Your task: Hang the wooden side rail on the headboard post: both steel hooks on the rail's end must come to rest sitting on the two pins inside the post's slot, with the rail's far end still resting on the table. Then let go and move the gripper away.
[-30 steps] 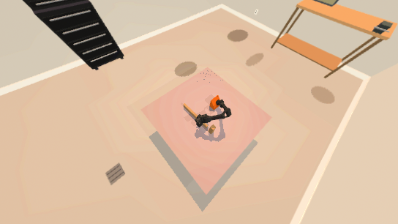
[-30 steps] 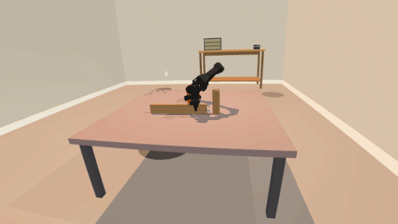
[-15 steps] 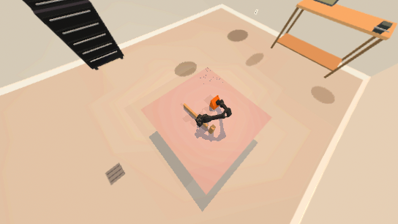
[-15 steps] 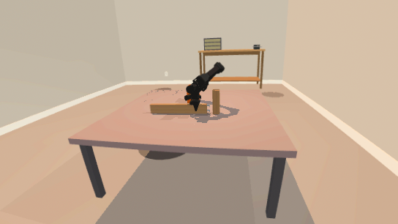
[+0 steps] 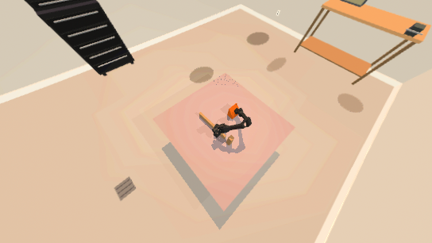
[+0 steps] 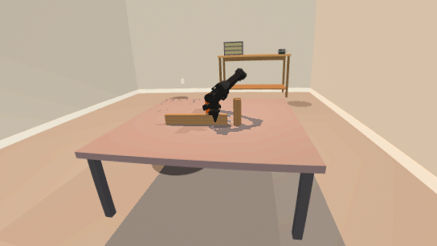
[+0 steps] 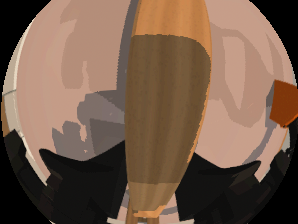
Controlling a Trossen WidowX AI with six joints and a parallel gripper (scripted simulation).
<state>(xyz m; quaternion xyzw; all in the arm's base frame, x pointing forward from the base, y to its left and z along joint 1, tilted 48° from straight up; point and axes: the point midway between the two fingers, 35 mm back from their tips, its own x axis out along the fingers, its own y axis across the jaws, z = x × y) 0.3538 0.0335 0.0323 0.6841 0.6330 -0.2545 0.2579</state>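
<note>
Now: gripper tip 10 mm short of the headboard post, 150 mm to the right of it and 70 mm below it.
</note>
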